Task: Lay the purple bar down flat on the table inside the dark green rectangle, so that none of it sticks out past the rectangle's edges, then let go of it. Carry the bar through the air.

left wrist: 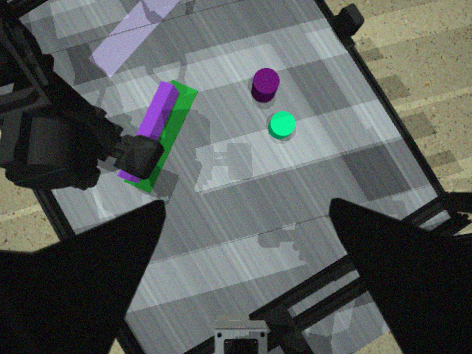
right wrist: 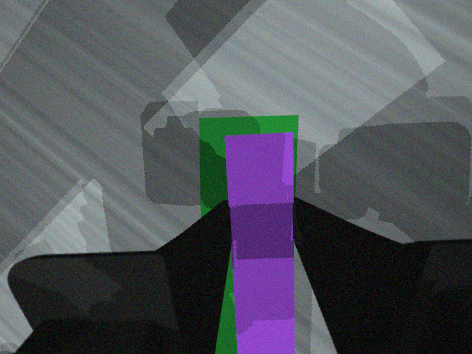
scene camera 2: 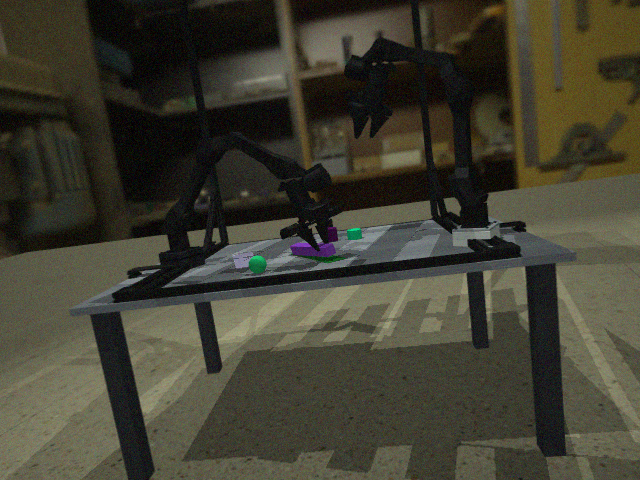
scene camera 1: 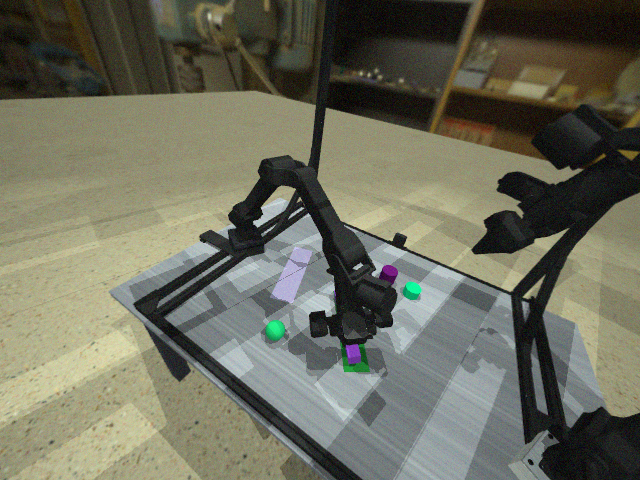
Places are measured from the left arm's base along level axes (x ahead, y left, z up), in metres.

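Pixels of known places: left gripper, fingertip midpoint: (left wrist: 247, 206) (scene camera 2: 363, 138) (scene camera 1: 487, 246); right gripper, fingertip midpoint: (right wrist: 259, 207) (scene camera 2: 323, 249) (scene camera 1: 351, 345); left arm's base at its link origin: (scene camera 2: 475, 225) (scene camera 1: 565, 475); right arm's base at its link origin: (scene camera 2: 180, 250) (scene camera 1: 245, 234).
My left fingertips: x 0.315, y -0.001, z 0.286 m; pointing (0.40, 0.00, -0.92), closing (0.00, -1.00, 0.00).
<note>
For each thing: its middle in the pictures, then the offset to it from my left fingertips. "spot": a spot on its surface instead.
- purple bar at the middle of its body: (right wrist: 262, 320) (left wrist: 149, 132) (scene camera 1: 345, 322) (scene camera 2: 311, 249) dx +0.121, dy +0.183, dz -0.308 m
- green ball at the middle of its body: (scene camera 1: 275, 330) (scene camera 2: 257, 264) dx +0.176, dy +0.363, dz -0.308 m
- lavender strip at a spot on its surface: (left wrist: 127, 42) (scene camera 1: 293, 280) spot: dx +0.331, dy +0.245, dz -0.331 m
- dark purple cylinder at the middle of its body: (left wrist: 264, 86) (scene camera 2: 329, 234) (scene camera 1: 388, 275) dx +0.214, dy -0.055, dz -0.309 m
- green cylinder at the middle of its body: (left wrist: 281, 125) (scene camera 2: 354, 234) (scene camera 1: 411, 290) dx +0.133, dy -0.089, dz -0.317 m
The purple bar (scene camera 1: 353, 353) (scene camera 2: 305, 250) (left wrist: 159, 112) (right wrist: 262, 170) is held a little above the table, over the dark green rectangle (scene camera 1: 356, 367) (scene camera 2: 330, 259) (left wrist: 175, 127) (right wrist: 215, 130), and runs roughly along its length. In the right wrist view the bar's far end shows inside the rectangle's outline, close to its right edge; the near end is cut off. My right gripper (scene camera 2: 323, 245) (right wrist: 259, 207) is shut on the bar. My left gripper (scene camera 1: 485, 217) (scene camera 2: 364, 136) (left wrist: 247, 206) is open and empty, high above the table.
A green ball (scene camera 1: 275, 330) (scene camera 2: 257, 264) and a lavender strip (scene camera 1: 292, 274) (scene camera 2: 242, 259) (left wrist: 127, 42) lie left of the rectangle in scene camera 1. A dark purple cylinder (scene camera 1: 388, 274) (scene camera 2: 332, 234) (left wrist: 265, 85) and a green cylinder (scene camera 1: 412, 290) (scene camera 2: 354, 234) (left wrist: 282, 125) stand behind, to the right.
</note>
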